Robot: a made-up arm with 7 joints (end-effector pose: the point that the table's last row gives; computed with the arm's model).
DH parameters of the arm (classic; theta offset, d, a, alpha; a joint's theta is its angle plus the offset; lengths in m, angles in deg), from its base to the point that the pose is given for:
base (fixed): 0 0 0 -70
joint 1: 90 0 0 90
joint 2: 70 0 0 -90
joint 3: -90 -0.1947 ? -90
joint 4: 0 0 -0.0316 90
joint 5: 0 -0.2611 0 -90
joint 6: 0 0 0 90
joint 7: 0 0 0 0
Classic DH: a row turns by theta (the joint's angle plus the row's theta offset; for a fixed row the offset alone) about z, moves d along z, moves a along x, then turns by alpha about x.
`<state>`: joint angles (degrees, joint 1 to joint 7).
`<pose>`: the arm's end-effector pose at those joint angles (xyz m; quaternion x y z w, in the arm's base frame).
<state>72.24 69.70 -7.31 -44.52 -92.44 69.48 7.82</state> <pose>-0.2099 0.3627 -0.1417 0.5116 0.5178 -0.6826 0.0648</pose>
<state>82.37 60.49 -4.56 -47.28 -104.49 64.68 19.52</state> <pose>-0.2822 0.3092 -0.1335 0.4400 0.4553 -0.7562 0.1651</pose>
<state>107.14 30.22 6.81 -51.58 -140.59 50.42 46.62</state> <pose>-0.4153 0.1160 -0.0502 0.1961 0.4159 -0.7672 0.4472</pose>
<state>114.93 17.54 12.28 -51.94 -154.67 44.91 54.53</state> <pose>-0.4322 0.0341 -0.0123 0.1014 0.4448 -0.7163 0.5280</pose>
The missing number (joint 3, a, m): 0.0219
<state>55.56 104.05 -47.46 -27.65 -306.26 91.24 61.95</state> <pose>-0.0632 0.4507 0.0175 0.8642 0.3416 0.3456 0.1301</pose>
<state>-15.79 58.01 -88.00 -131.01 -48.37 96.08 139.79</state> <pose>0.0583 -0.0900 -0.2195 -0.0735 -0.5598 0.3058 0.7666</pose>
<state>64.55 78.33 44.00 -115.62 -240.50 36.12 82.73</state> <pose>0.1761 0.2262 -0.0582 -0.3783 -0.1027 0.7301 0.5597</pose>
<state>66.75 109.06 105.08 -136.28 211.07 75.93 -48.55</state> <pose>0.1762 -0.0182 0.1418 -0.6463 -0.1155 -0.5801 0.4822</pose>
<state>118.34 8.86 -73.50 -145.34 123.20 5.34 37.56</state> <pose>0.0074 -0.1502 -0.1263 0.3953 -0.2117 -0.8550 0.2605</pose>
